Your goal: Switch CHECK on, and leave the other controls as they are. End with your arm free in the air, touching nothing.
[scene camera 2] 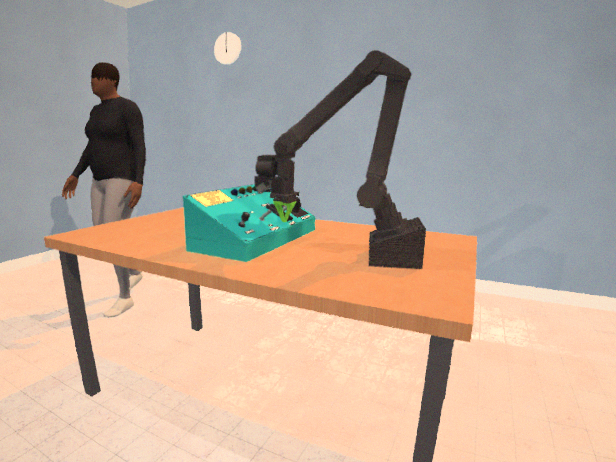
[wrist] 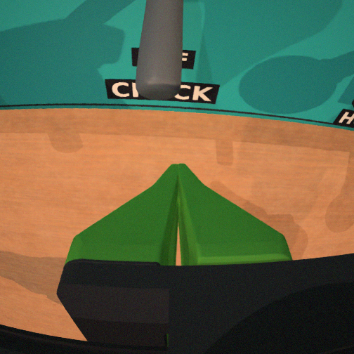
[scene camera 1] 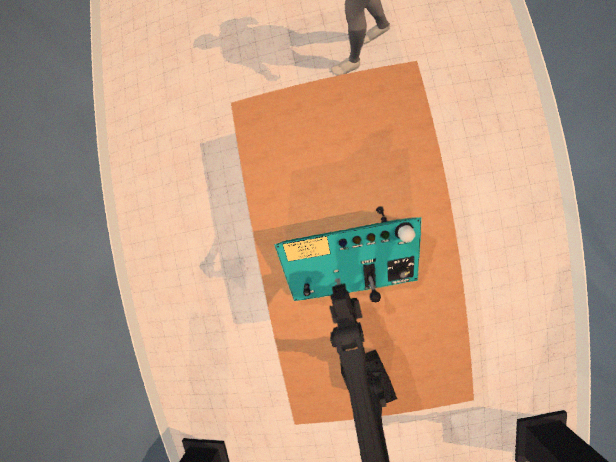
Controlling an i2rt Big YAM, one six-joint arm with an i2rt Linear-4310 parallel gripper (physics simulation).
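Places are measured from the arm's base along level axes (x ahead, y left, z up), in metres.
Pixels of known places: gripper, fingertip midpoint: (scene camera 2: pixel 284 221); arm's base, link origin: (scene camera 2: pixel 391 230) (scene camera 1: pixel 368 382).
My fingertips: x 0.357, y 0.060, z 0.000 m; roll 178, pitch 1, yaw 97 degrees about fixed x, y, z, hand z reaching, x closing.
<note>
Ahead of a thing's pixels: the offset from my fingertips to its top centre. "spot": to the spot under its first point. Level surfaces: height alone.
The teal control box (scene camera 1: pixel 320 260) (scene camera 2: pixel 215 235) stands on the table. The CHECK toggle is a grey lever @[spot: dz +0.016, dx +0.083, dy +0.012 m] (scene camera 1: pixel 338 281) (wrist: pixel 161 45). In the wrist view it leans toward the box's near edge, over the partly covered OFF label (wrist: pixel 188 59) and the middle of the CHECK label (wrist: pixel 200 93). My gripper (scene camera 2: pixel 285 219) (wrist: pixel 177 175) is shut and empty, its green fingertips together. In the wrist view the tips appear below the lever, apart from it, with table behind them. In scene camera 1 the arm hides the fingertips.
On the box are a small black switch @[dz +0.048, dx +0.071, dy +0.133 m] (scene camera 1: pixel 307 289) (scene camera 2: pixel 244 217) at left, a ball-ended lever @[dz +0.074, dx +0.022, dy -0.110 m] (scene camera 1: pixel 375 296) at right, a black dial plate @[spot: dz +0.012, dx +0.100, dy -0.203 m] (scene camera 1: pixel 395 269), a white knob @[spot: dz +0.124, dx +0.237, dy -0.220 m] (scene camera 1: pixel 406 233) and several small round lamps or buttons. A crank @[spot: dz -0.074, dx +0.327, dy -0.196 m] (scene camera 1: pixel 380 210) protrudes behind. A person (scene camera 2: pixel 116 135) stands beyond the table @[dz -0.092 m] (scene camera 2: pixel 100 232).
</note>
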